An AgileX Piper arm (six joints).
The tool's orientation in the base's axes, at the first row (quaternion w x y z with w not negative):
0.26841 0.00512 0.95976 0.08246
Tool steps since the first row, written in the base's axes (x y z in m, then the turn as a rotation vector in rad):
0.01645 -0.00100 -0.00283 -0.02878 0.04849 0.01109
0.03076 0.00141 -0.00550 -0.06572 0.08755 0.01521
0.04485 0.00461 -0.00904 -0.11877 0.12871 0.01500
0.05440 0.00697 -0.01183 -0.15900 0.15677 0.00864
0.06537 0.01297 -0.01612 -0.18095 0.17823 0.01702
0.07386 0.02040 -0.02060 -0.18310 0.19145 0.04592
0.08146 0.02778 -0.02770 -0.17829 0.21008 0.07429
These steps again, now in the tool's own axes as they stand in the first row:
-0.01268 -0.00201 0.01072 0.02155 0.05060 -0.01665
-0.02342 -0.00055 0.02073 0.05316 0.09107 -0.03311
-0.03349 0.00155 0.03148 0.10090 0.13346 -0.05391
-0.04010 0.00310 0.03912 0.14012 0.16150 -0.06495
-0.04695 0.00795 0.04933 0.15575 0.18477 -0.08000
-0.05151 0.01426 0.05864 0.14344 0.20254 -0.10339
-0.05397 0.02013 0.06969 0.12574 0.22531 -0.12191

